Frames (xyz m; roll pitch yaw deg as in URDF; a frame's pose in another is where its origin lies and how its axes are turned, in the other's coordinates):
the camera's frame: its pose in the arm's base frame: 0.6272 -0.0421 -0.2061 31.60 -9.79 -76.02
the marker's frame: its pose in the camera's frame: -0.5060 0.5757 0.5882 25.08 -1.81 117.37
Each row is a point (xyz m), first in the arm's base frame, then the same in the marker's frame.
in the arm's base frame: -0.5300 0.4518 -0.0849
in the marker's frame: -1.0478 0.7967 -0.1714
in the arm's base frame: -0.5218 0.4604 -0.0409
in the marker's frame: -1.0191 0.7959 -0.1360
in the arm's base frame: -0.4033 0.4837 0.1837
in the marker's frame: -0.8418 0.7200 0.0308
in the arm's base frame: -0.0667 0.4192 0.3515
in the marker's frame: -0.6207 0.4207 0.1157
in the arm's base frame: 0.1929 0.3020 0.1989
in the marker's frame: -0.6121 0.1468 -0.0556
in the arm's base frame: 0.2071 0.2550 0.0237
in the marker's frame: -0.7079 0.1059 -0.2048
